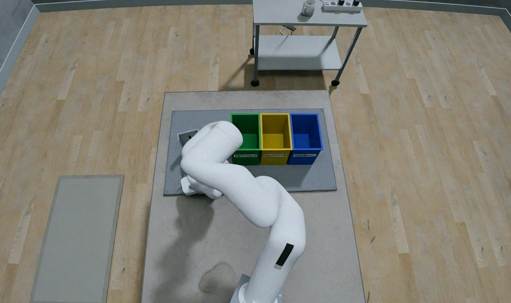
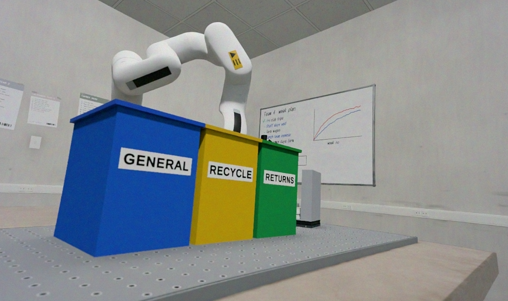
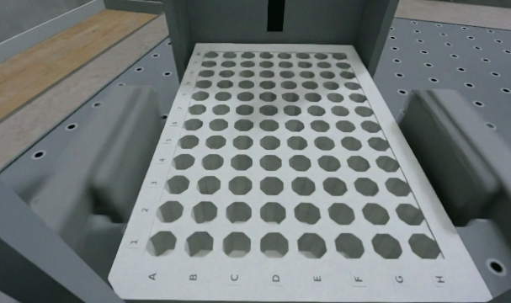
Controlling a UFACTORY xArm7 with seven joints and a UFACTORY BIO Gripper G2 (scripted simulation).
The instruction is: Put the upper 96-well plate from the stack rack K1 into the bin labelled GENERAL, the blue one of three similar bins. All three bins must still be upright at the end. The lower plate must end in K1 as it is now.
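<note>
Now: hand 9 cm short of the green returns bin, 22 cm to the left of it and 4 cm below it. From my hand the other things lie so: yellow recycle bin 10 cm ahead, 35 cm to the right, 4 cm above; blue general bin 11 cm ahead, 48 cm to the right, 4 cm above.
</note>
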